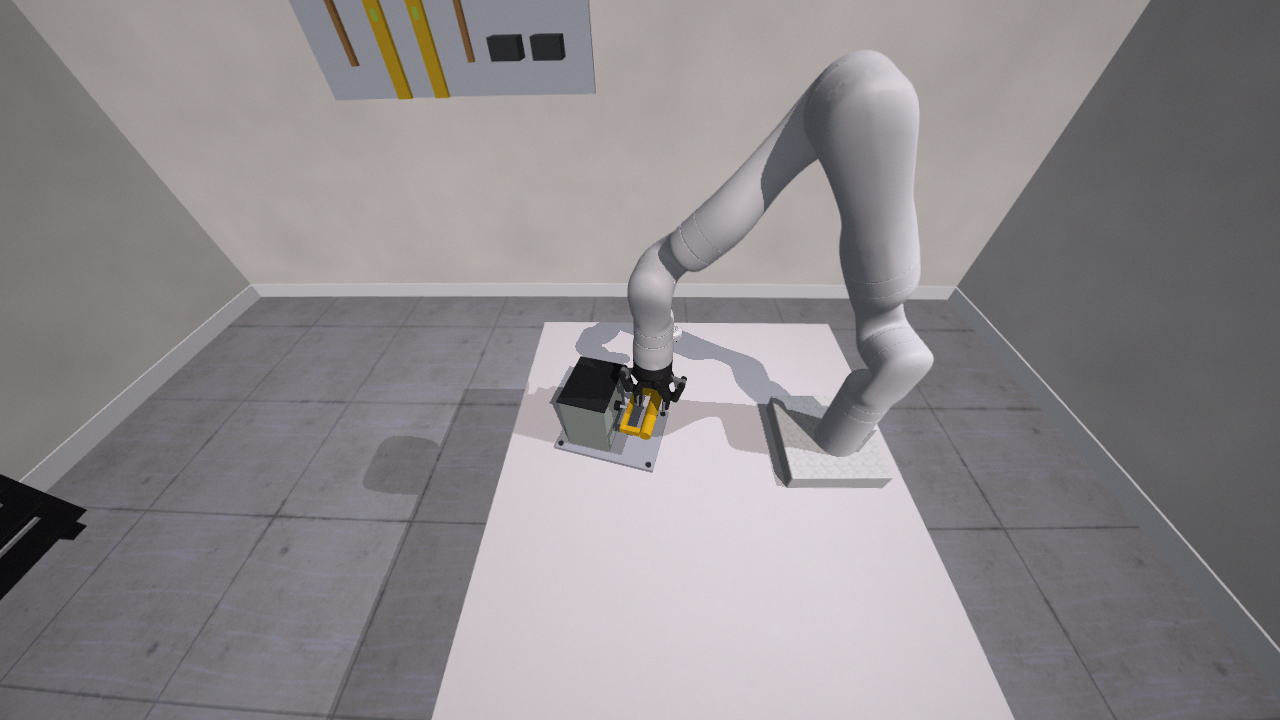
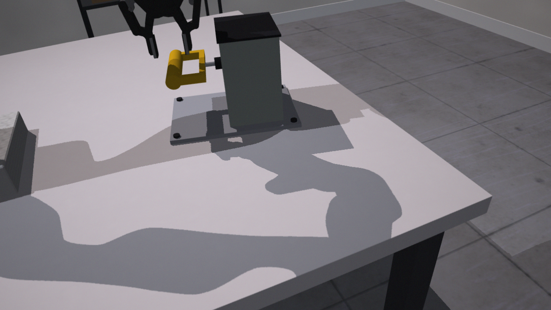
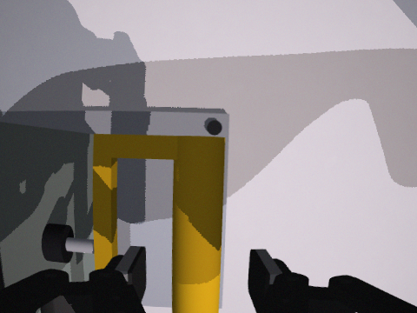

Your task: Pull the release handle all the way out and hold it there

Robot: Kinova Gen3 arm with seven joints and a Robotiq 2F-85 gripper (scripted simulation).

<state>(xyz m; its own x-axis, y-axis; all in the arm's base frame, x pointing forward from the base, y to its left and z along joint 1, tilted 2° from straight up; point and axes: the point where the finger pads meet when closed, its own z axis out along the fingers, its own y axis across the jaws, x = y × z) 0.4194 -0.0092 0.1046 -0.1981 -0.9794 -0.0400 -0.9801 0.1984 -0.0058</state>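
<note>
Right now the grip is 50 mm ahead of my hand, 10 mm to the right of it and 40 mm below it.
</note>
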